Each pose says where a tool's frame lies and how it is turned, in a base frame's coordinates. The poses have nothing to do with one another.
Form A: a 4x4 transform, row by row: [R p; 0 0 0 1], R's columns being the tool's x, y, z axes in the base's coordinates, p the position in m. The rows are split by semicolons.
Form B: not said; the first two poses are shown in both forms.
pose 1, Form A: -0.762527 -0.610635 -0.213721 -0.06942; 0.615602 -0.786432 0.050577 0.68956; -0.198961 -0.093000 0.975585 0.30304; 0 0 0 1
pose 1, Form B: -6.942 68.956 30.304 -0.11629 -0.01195 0.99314 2.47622
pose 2, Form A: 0.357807 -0.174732 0.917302 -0.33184; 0.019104 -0.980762 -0.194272 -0.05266; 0.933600 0.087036 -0.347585 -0.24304; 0 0 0 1
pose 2, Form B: -33.184 -5.266 -24.304 0.82251 -0.04765 0.56675 2.96974
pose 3, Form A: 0.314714 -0.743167 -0.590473 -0.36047; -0.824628 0.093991 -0.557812 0.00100; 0.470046 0.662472 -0.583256 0.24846; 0 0 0 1
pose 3, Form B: -36.047 0.100 24.846 0.75383 -0.65514 -0.05032 2.19849
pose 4, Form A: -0.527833 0.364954 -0.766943 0.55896; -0.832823 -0.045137 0.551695 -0.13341; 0.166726 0.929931 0.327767 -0.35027; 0 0 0 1
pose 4, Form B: 55.896 -13.341 -35.027 0.24167 -0.59656 -0.76531 2.24286
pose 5, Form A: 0.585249 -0.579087 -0.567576 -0.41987; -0.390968 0.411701 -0.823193 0.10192; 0.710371 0.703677 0.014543 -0.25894; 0 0 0 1
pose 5, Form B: -41.987 10.192 -25.894 0.76345 -0.63898 0.09406 1.56505
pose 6, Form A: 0.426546 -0.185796 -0.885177 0.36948; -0.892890 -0.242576 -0.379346 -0.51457; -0.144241 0.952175 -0.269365 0.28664; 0 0 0 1
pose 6, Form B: 36.948 -51.457 28.664 0.79264 -0.44107 -0.42093 2.14444
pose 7, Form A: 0.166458 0.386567 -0.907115 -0.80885; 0.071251 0.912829 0.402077 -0.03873; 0.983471 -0.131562 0.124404 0.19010; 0 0 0 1
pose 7, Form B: -80.885 -3.873 19.010 -0.26821 -0.95023 -0.15848 1.46877
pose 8, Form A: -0.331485 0.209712 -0.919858 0.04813; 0.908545 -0.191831 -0.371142 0.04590; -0.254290 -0.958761 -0.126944 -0.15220; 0 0 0 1
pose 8, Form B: 4.813 4.590 -15.220 -0.52007 -0.58906 0.61850 2.54123
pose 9, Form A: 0.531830 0.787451 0.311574 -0.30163; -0.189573 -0.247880 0.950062 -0.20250; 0.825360 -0.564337 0.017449 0.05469; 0 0 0 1
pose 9, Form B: -30.163 -20.250 5.469 -0.80810 -0.27416 -0.52135 1.92762
